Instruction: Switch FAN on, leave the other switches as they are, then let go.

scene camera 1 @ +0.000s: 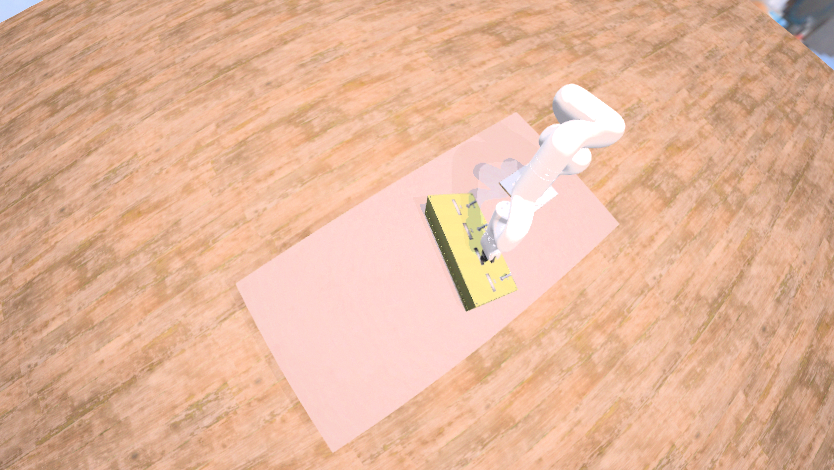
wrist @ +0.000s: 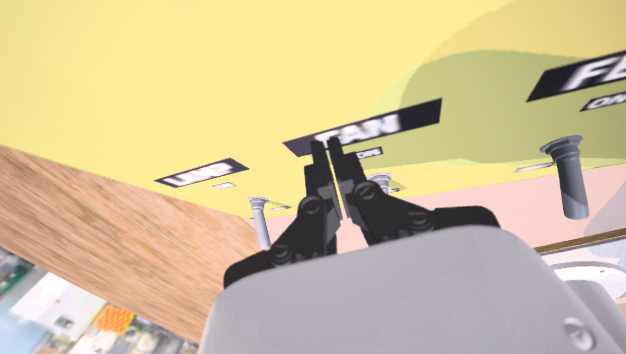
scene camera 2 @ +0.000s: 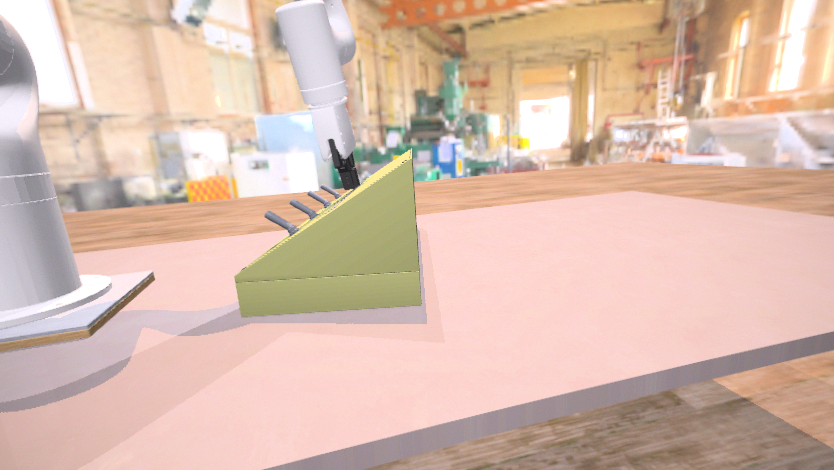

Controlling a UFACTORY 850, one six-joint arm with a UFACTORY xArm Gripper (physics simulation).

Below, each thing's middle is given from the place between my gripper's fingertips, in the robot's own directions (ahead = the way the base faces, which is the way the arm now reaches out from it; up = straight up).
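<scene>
From the feed lever [wrist: 573, 193], my hand is 10 mm above, 110 mm to the left and 110 mm past. There's also the yellow sloped switch box [scene camera 2: 360, 251], and that's 80 mm to the right of my hand, 40 mm below it and 10 mm behind it. Going by their middles, the yellow sloped switch box is the nearest to my hand of the things named here.
</scene>
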